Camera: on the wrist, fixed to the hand. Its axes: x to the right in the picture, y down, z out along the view.
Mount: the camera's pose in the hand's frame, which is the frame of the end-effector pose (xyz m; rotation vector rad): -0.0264 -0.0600 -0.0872 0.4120 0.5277 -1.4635
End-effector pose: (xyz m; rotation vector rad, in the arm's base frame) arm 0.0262 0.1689 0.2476 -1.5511 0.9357 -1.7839
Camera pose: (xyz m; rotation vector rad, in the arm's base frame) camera -0.0553 0.2360 0.2750 1.1725 0.5341 2.3932
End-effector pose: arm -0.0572 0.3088 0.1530 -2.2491 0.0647 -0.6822
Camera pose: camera -0.1324 0.2995 0.2315 -1.3474 -1.4153 -1.7747
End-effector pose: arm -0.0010 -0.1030 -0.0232 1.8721 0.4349 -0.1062
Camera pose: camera -0.0585 -0.0118 -0.0395 1.5522 2.2044 -0.7125
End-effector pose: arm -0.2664 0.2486 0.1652 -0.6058 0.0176 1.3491
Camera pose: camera -0.1895 0.1828 0.1245 -0.4162 0.2280 -0.2523
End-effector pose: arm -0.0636 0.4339 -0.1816 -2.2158 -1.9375 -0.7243
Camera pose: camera -0.1472 0.3872 -0.1294 -0.0606 -2.7082 -0.7293
